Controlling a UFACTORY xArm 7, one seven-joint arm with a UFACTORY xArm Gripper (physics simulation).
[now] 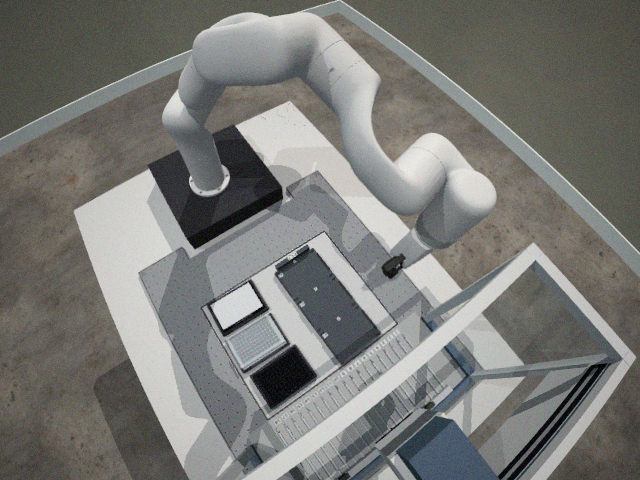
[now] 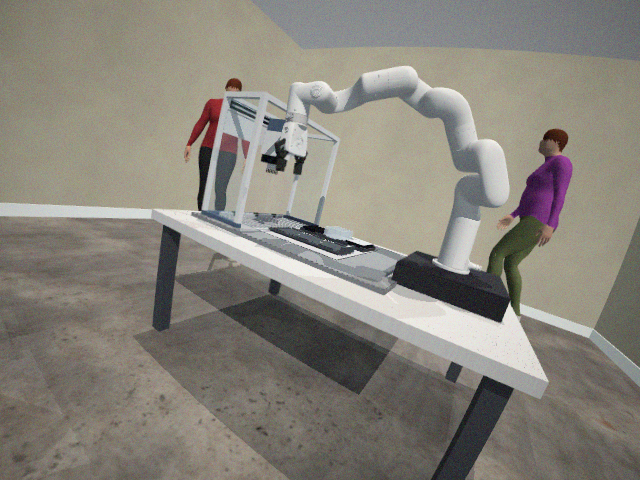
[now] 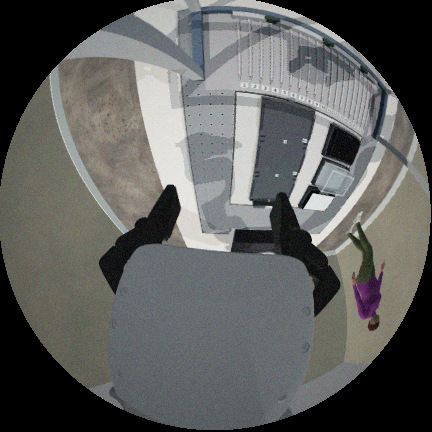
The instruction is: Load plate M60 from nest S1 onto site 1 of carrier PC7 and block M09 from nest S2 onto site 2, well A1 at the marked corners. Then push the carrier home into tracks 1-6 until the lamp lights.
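My gripper is open and empty, high above the deck on the side of the carrier away from the nests. The long dark grey carrier lies on the white panel, its far end by the numbered tracks. No plate stands on its sites. Beside it, three nests stand in a row. They hold a white-topped item, a translucent plate and a black item. Their labels and A1 corners are unreadable; I cannot make out the lamp.
A framed enclosure stands over the tracks, with a blue box hanging inside. The arm's black base stands at the opposite end. A person in red and one in purple stand beyond the table.
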